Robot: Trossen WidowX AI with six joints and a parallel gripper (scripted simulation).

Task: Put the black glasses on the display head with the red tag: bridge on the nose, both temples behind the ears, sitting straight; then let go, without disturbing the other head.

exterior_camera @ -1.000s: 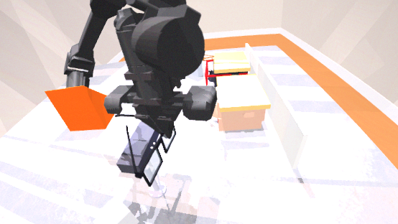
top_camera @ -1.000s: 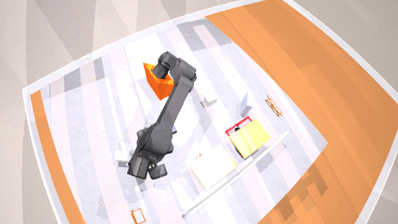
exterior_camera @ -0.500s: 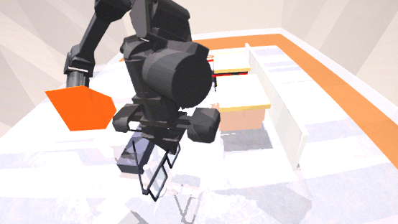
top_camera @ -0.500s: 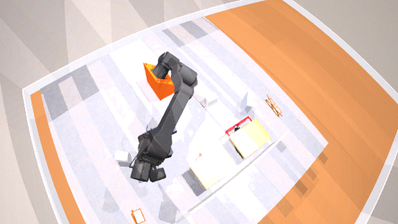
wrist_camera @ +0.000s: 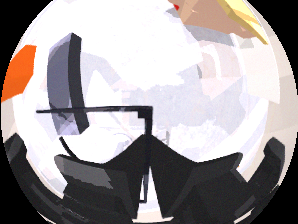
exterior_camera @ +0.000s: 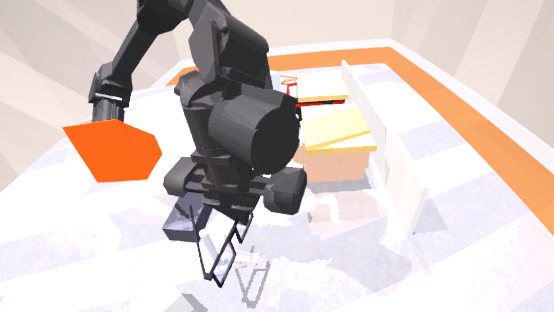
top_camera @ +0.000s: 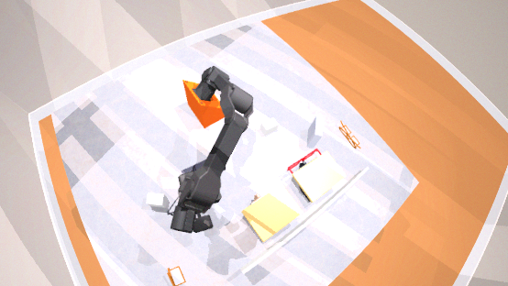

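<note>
My gripper tip is now 5 cm past the white post, 3 cm to the left of it and 4 cm above it. Round my gripper tip: display head 16 cm ahead, 40 cm to the left; then pale see-through panel 28 cm ahead, 28 cm to the left, 1 cm below; then dark grey box 11 cm behind, 10 cm to the left, 4 cm below.
</note>
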